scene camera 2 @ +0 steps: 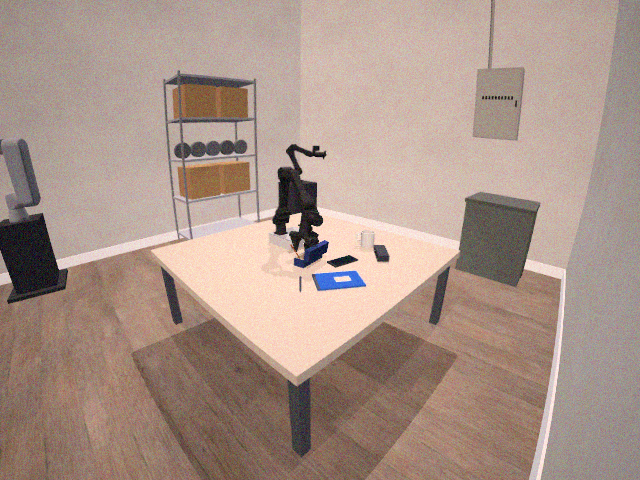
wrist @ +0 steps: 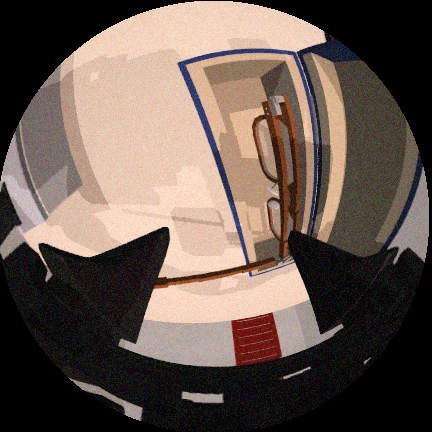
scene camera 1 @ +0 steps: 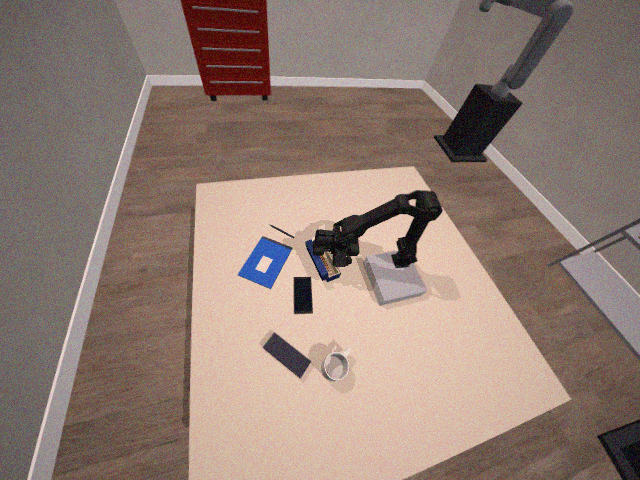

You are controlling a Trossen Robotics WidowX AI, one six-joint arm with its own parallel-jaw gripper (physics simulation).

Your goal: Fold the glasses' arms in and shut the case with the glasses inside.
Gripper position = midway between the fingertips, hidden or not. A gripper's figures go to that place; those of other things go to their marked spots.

Labels:
My gripper (wrist: pixel 232 235): 10 cm from the lens. A brown-framed glasses (wrist: pixel 273 132): 8 cm from the lens.

